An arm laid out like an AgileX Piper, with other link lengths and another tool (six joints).
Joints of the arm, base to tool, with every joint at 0 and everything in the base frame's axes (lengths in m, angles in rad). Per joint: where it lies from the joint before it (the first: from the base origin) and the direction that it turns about. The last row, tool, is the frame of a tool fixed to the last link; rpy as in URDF.
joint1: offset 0 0 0.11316 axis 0 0 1
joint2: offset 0 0 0 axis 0 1 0
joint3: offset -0.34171 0 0.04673 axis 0 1 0
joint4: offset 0.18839 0 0.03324 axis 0.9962 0 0.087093
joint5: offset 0 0 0 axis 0 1 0
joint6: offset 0.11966 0 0.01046 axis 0.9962 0 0.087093
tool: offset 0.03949 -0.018 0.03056 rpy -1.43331 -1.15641 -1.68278
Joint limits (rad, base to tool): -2.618..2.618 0..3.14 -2.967..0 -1.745..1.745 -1.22..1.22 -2.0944..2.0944
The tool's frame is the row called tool.
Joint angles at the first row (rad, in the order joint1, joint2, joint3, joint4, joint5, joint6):
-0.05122, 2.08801, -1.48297, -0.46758, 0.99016, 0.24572
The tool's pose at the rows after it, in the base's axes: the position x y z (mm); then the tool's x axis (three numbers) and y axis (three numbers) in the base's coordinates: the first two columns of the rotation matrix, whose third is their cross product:
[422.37, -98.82, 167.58, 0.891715, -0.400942, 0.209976, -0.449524, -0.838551, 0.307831]
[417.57, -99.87, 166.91, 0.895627, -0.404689, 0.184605, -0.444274, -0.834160, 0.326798]
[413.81, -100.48, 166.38, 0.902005, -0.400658, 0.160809, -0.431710, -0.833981, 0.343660]
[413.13, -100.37, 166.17, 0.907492, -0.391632, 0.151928, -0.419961, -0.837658, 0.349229]
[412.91, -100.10, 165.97, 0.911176, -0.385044, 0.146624, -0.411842, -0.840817, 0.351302]
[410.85, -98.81, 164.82, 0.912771, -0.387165, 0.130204, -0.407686, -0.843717, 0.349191]
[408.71, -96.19, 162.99, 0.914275, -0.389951, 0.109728, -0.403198, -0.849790, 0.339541]
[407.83, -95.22, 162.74, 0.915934, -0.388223, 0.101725, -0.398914, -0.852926, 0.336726]
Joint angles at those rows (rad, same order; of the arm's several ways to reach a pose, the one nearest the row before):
-0.05121, 2.08802, -1.48299, -0.46758, 0.99427, 0.23480
-0.05120, 2.08801, -1.48298, -0.46758, 1.02559, 0.22748
-0.05122, 2.08802, -1.48299, -0.46758, 1.05110, 0.21279
-0.05121, 2.08802, -1.48299, -0.46758, 1.05692, 0.19972
-0.05121, 2.08800, -1.48295, -0.46650, 1.05912, 0.19026
-0.05123, 2.08802, -1.48300, -0.45327, 1.07060, 0.17931
-0.05122, 2.08803, -1.48298, -0.43009, 1.08111, 0.16340
-0.05123, 2.08704, -1.48296, -0.42217, 1.08571, 0.15462

